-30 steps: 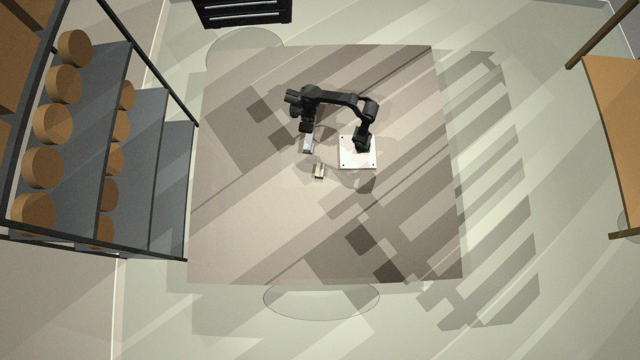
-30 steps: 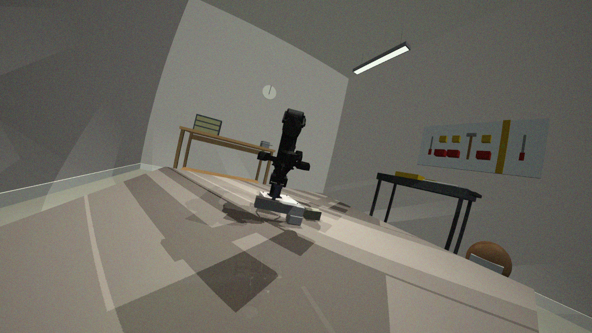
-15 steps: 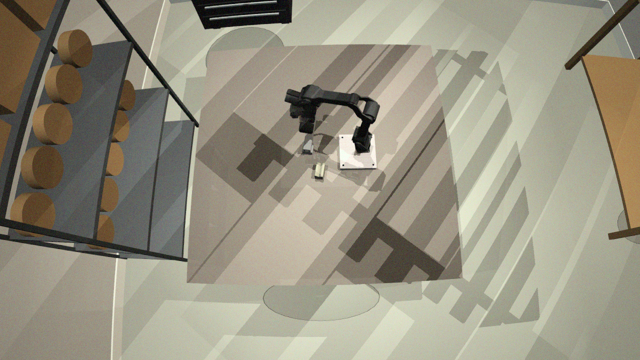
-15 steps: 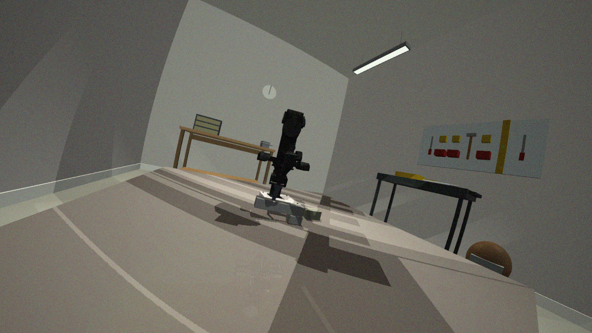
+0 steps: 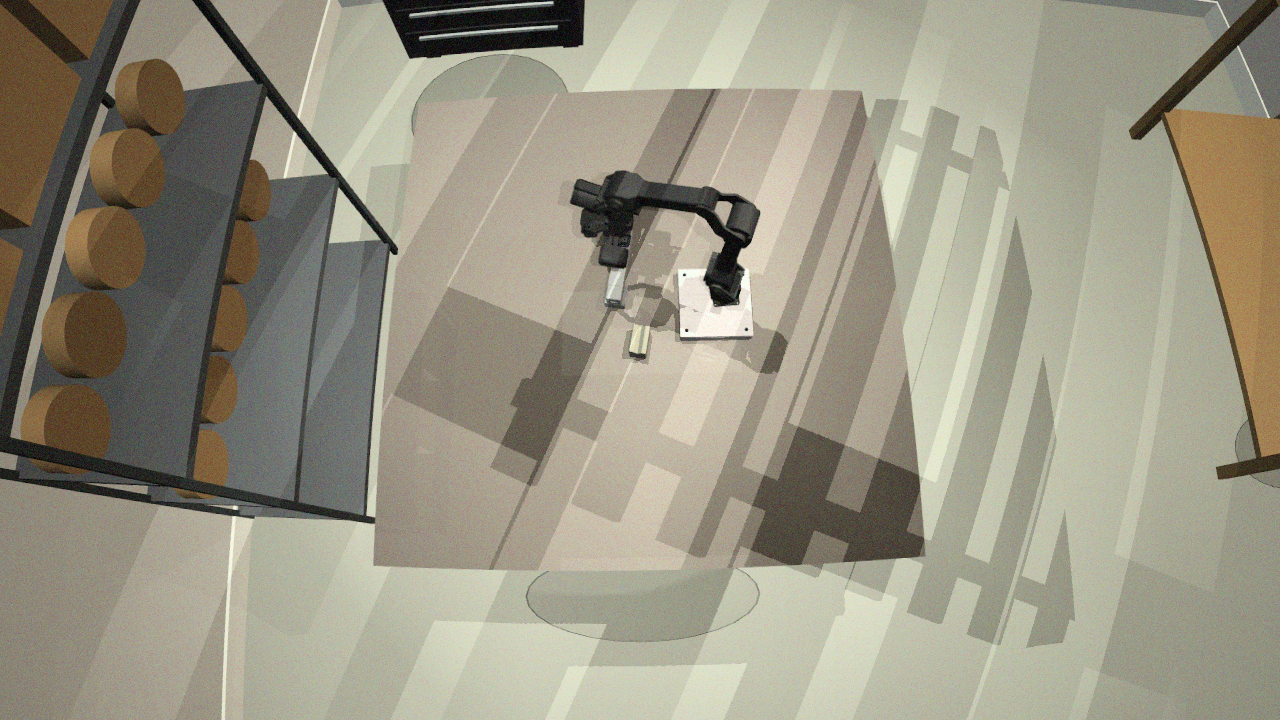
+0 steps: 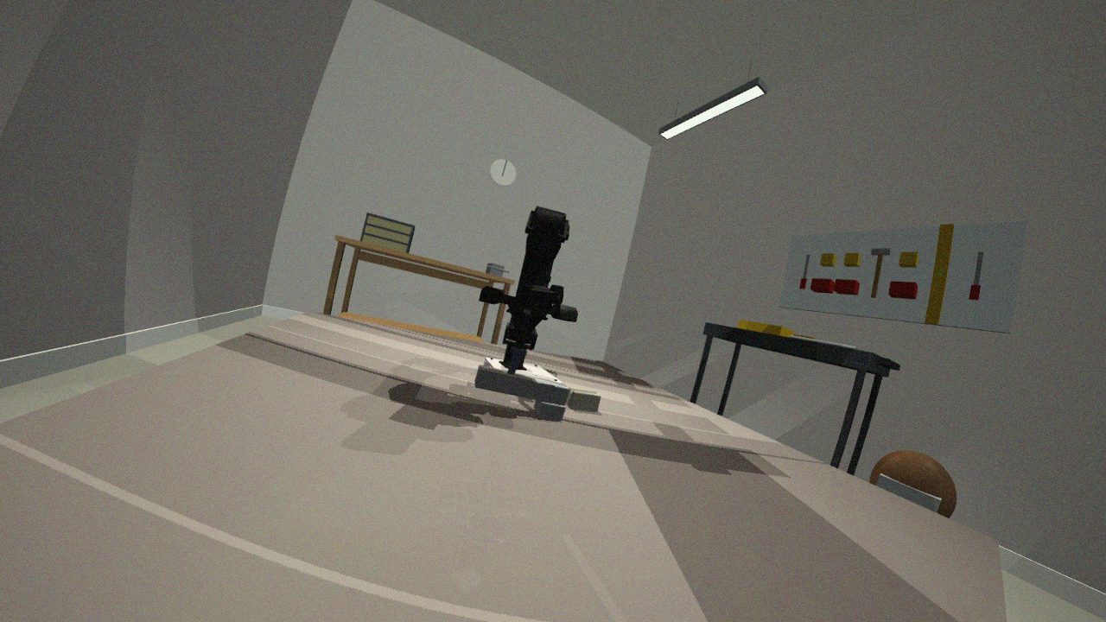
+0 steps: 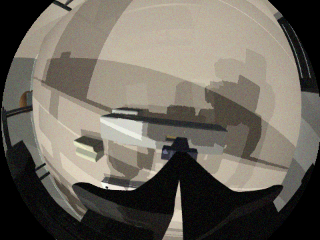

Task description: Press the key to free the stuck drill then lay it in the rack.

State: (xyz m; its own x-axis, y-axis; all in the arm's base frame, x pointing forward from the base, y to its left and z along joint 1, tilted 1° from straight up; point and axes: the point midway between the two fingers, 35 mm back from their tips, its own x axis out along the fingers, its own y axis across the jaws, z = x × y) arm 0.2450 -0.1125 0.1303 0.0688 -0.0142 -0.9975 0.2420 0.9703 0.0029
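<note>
Right now my gripper tip is 30 mm above the blue key. The rest, counted from my gripper tip: dark grey rack 30 mm behind, 210 mm to the left, 110 mm below; drill 10 mm ahead, 50 mm to the left, 70 mm below.
</note>
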